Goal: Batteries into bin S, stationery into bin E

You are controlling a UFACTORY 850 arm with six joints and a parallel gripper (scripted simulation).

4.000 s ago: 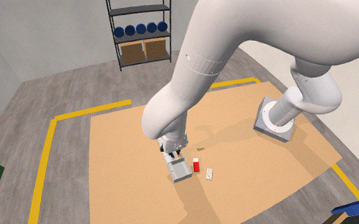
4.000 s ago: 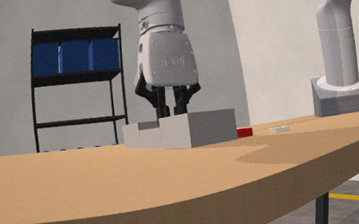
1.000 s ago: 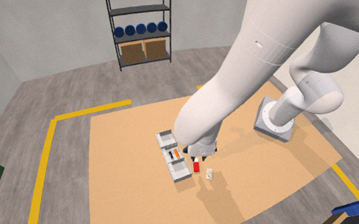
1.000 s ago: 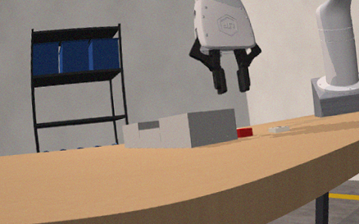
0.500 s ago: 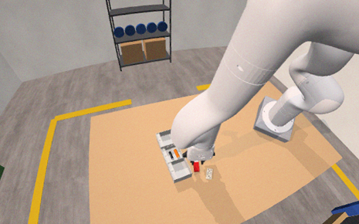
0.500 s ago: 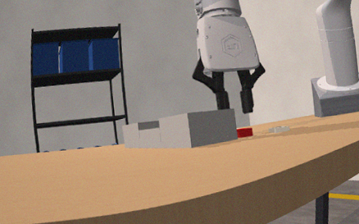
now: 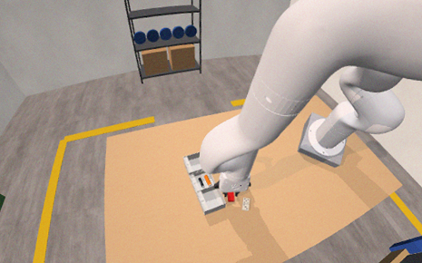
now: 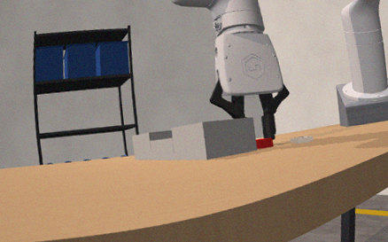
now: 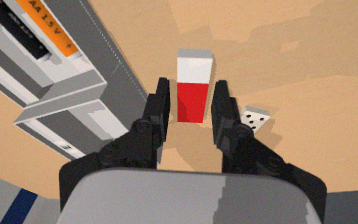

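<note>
Right now my hand is 20 mm above the eraser and 10 mm to the left of it. Also, from my hand: brass bolt: 80 mm to the right, 50 mm behind, 20 mm below; then orange battery: 80 mm to the right, 70 mm ahead, 20 mm below; then white domino: 60 mm to the left, 40 mm behind, 20 mm below.
</note>
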